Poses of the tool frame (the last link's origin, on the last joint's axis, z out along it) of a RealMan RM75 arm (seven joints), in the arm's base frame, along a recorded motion.
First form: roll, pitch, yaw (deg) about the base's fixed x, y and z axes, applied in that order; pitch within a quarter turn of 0, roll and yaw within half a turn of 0; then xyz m.
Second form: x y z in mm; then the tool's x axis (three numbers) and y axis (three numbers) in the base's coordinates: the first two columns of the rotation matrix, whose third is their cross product. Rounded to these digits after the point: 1 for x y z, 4 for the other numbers.
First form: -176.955 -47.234 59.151 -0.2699 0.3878 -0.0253
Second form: -269.9 387.8 -25.3 0.3482 0.5829 0.7341 0.8773 -0.4786 -0.0361
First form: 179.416 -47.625 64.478 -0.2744 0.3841 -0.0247
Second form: -274.4 384.1 -24.7 0.2904 0.6082 0.7387 0.8991 -0.4376 0.0069
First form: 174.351 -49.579 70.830 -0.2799 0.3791 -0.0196
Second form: -279.9 379.1 -19.6 0.2129 0.6124 0.7613 0.9154 -0.3976 0.0638
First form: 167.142 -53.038 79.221 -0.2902 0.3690 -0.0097
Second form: -290.2 369.0 -9.7 0.1125 0.5907 0.7990 0.9245 -0.3570 0.1338
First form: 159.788 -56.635 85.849 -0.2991 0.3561 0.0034
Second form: -299.1 356.1 3.4 0.0398 0.5485 0.8352 0.9151 -0.3557 0.1900
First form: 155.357 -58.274 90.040 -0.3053 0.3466 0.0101
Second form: -305.3 346.6 10.1 -0.0004 0.5259 0.8506 0.9092 -0.3540 0.2193
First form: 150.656 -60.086 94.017 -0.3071 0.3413 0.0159
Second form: -307.1 341.3 15.9 -0.0349 0.4975 0.8668 0.8993 -0.3627 0.2444
